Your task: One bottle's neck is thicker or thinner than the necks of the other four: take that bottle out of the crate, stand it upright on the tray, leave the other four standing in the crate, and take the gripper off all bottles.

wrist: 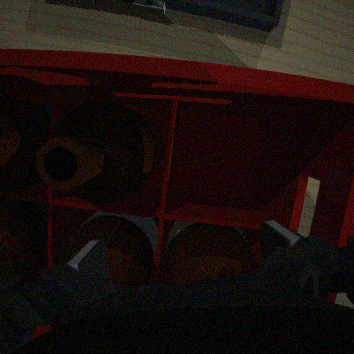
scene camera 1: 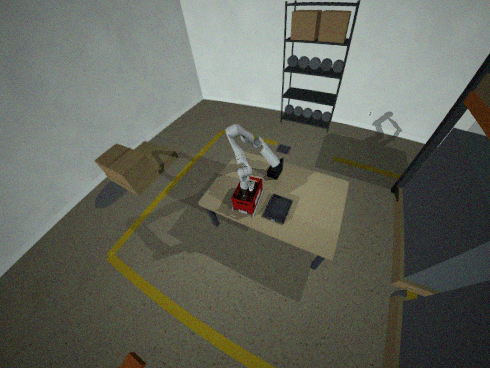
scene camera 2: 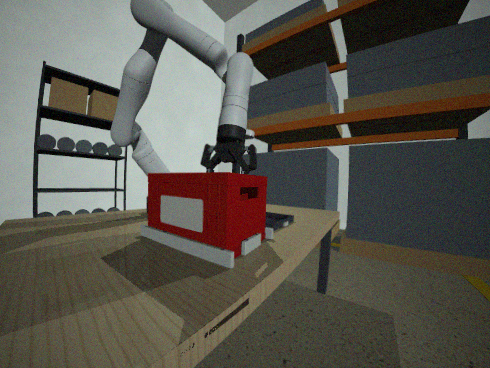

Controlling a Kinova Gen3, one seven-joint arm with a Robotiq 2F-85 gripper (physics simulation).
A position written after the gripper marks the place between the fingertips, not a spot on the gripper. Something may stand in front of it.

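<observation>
Gripper (scene camera 2: 225, 185) open and holding nothing; the wrist view shows the gripper (wrist: 183, 247) too. A dark tray (wrist: 263, 22) is also visible.
</observation>
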